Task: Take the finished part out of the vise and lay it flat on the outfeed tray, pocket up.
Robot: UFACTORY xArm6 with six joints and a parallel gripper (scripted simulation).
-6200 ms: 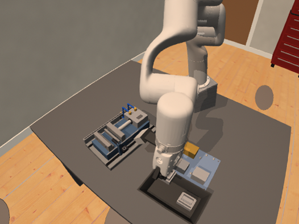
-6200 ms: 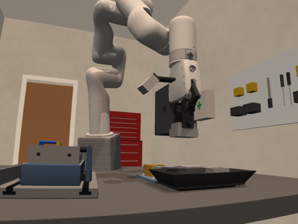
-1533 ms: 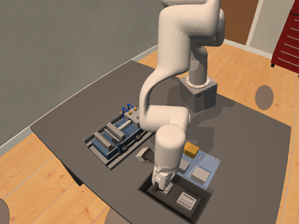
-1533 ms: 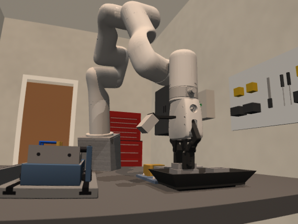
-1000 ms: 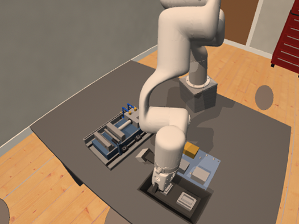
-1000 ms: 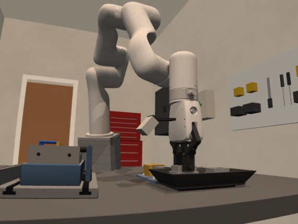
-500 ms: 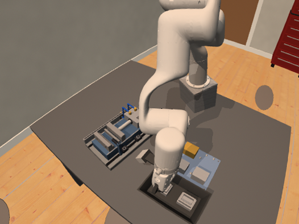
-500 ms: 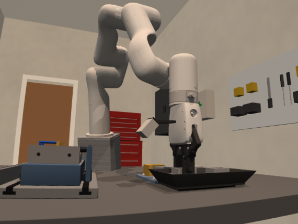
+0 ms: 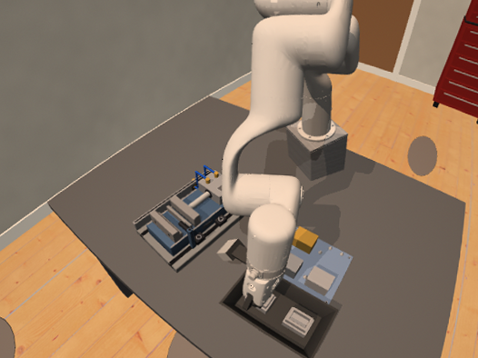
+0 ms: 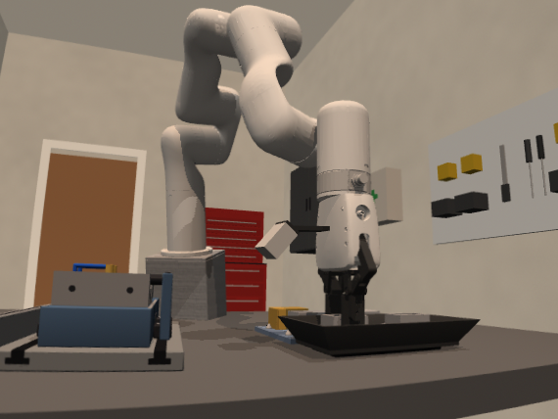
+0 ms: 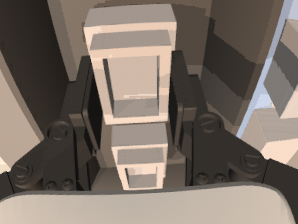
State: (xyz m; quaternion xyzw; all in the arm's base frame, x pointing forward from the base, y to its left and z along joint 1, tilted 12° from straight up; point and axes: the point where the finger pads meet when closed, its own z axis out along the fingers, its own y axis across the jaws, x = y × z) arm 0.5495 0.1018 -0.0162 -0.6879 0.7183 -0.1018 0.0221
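The dark outfeed tray lies 5 cm to the left of my hand and 5 cm below it. The rest, counted from my hand: blue vise: 11 cm behind, 28 cm to the right, 2 cm below; then light blue plate: 16 cm behind, 6 cm to the left, 5 cm below; then yellow block: 21 cm behind, 2 cm to the left, 3 cm below.
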